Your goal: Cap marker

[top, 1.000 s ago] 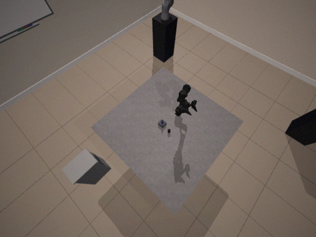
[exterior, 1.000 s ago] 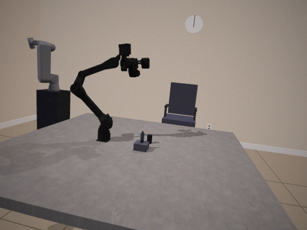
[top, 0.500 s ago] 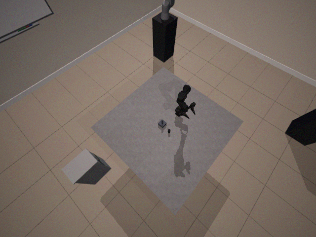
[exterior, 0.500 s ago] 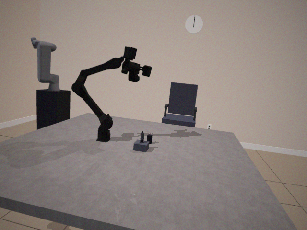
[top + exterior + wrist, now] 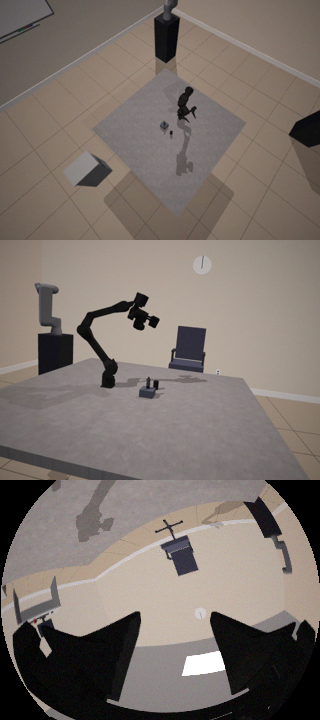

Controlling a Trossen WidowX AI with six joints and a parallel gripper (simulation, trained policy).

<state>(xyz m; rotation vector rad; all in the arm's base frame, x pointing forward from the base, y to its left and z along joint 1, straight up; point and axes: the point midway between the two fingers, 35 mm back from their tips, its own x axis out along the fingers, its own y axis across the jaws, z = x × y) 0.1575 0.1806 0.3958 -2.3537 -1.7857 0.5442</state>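
Right now my gripper tip is 36 cm above the marker cap, 14 cm to the left of it and 10 cm short of it. Also, from my gripper tip: grey holder block: 37 cm below, 26 cm to the right, 8 cm ahead.
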